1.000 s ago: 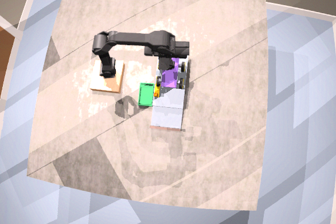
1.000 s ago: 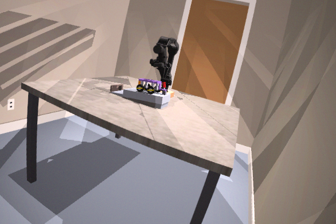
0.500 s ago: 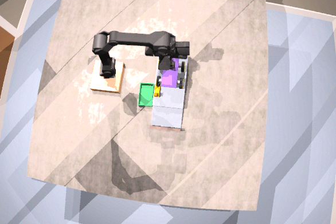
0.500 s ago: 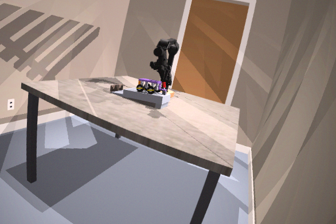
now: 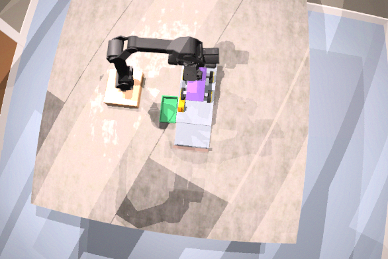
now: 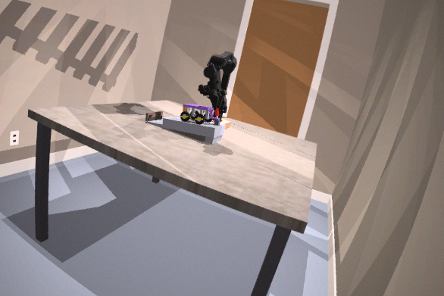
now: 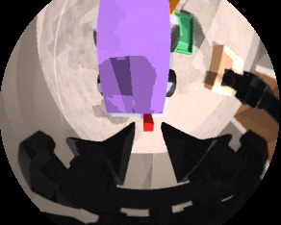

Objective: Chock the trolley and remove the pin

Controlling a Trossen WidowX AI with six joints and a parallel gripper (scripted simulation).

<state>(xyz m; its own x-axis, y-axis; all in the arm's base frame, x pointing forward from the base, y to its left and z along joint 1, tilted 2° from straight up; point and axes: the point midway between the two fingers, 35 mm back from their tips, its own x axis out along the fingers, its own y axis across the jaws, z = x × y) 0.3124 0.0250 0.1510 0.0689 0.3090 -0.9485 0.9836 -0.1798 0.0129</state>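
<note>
Now: the red-headed stop pin 30 mm below my gripper tip and 10 mm to the left of it. The rest, counted from my gripper tip: yellow chock 170 mm to the right, 80 mm below, 70 mm behind; grey ramp 110 mm below, 100 mm to the right; purple trolley 90 mm to the right, 50 mm below.
</note>
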